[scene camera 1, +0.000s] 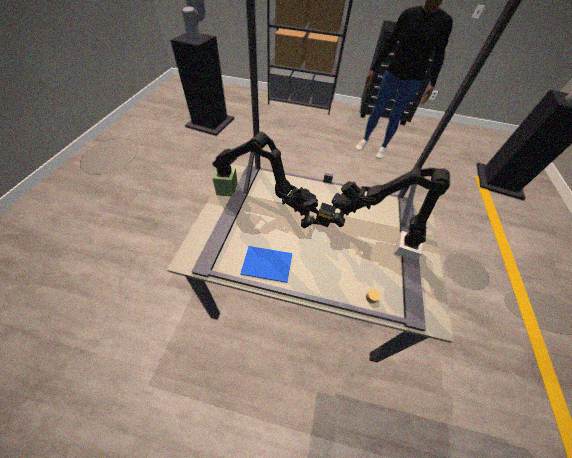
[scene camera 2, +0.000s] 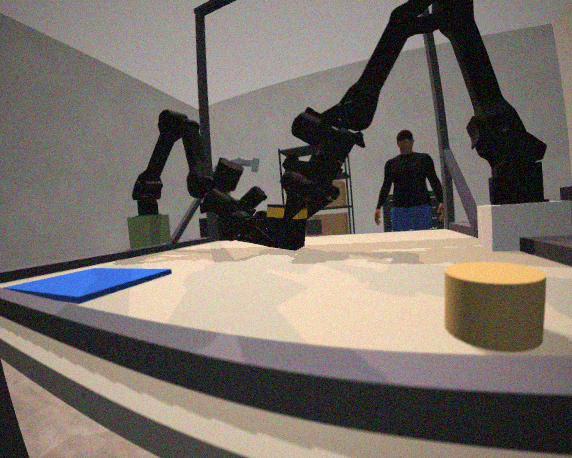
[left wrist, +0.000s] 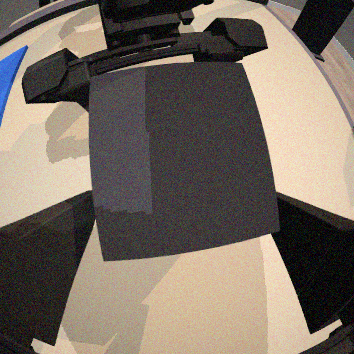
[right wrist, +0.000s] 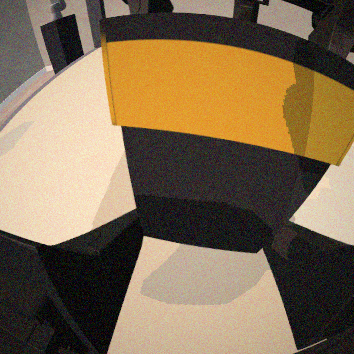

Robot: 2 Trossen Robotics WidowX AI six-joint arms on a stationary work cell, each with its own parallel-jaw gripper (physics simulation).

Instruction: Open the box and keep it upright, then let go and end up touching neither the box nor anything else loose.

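Pixels of known places: left gripper, fingertip midpoint: (scene camera 1: 329,214) (scene camera 2: 295,220) (left wrist: 181,198) (right wrist: 226,90); right gripper, fingertip midpoint: (scene camera 1: 319,218) (scene camera 2: 278,243) (right wrist: 203,217); left arm's base, origin of the base link: (scene camera 1: 411,242) (scene camera 2: 517,203); right arm's base, origin of the base link: (scene camera 1: 224,172).
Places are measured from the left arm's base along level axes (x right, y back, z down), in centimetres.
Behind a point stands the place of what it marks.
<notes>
The black box (scene camera 1: 327,208) (scene camera 2: 292,237) (left wrist: 200,150) (right wrist: 210,165) is between the two grippers and appears held above the table. A yellow-faced part (scene camera 2: 287,211) (right wrist: 200,90) shows above its black body; how far the lid stands open is unclear. My right gripper (scene camera 1: 317,219) {x -0.3, y -45.0, z 5.2 cm} (right wrist: 203,217) {x -0.3, y -45.0, z 5.2 cm} is shut on the box's lower body, one finger on each side. My left gripper (scene camera 1: 335,218) {x 0.2, y -40.4, z 0.1 cm} (left wrist: 181,198) {x 0.2, y -40.4, z 0.1 cm} is open, its fingers wide at both sides of the box's dark panel. Contact there cannot be told. In scene camera 2, the arms partly hide the box.
A blue flat panel (scene camera 1: 267,264) {x -35.1, y -58.4, z 6.0 cm} (scene camera 2: 90,283) {x -35.9, y -53.7, z 5.9 cm} (left wrist: 9,80) {x -27.3, y -59.6, z 5.9 cm} lies at the front left of the table. A yellow-orange cylinder (scene camera 1: 373,295) {x -32.0, y -11.4, z 3.2 cm} (scene camera 2: 495,310) {x -34.0, y -11.6, z 4.6 cm} stands at the front right. Dark frame rails (scene camera 1: 414,290) {x -21.7, y 5.3, z 4.7 cm} edge the table. The opposite arms are very close together.
</notes>
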